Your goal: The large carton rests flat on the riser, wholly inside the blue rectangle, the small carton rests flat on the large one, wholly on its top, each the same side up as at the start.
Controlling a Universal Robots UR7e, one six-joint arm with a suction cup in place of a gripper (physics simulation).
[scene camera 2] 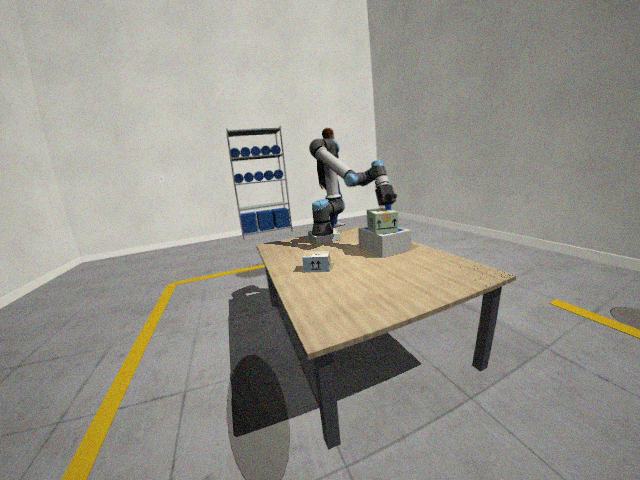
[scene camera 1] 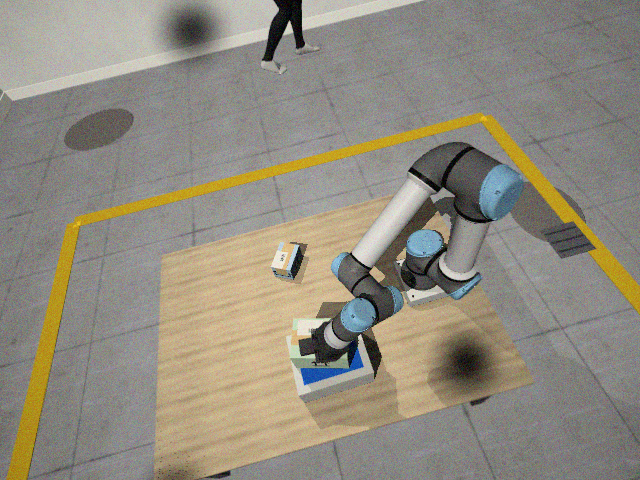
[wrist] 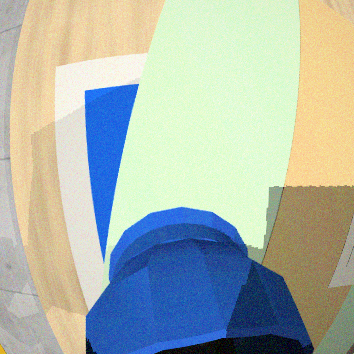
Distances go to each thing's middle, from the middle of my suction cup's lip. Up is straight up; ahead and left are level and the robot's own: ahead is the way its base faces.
Right now my suction cup is 40 mm to the left of the large carton point(scene camera 1: 302, 328) and 70 mm above it. The rest, counted from my suction cup: riser point(scene camera 1: 312, 383): 10 mm behind, 30 mm to the right, 180 mm below; small carton point(scene camera 1: 286, 261): 80 mm ahead, 470 mm to the right, 200 mm below.
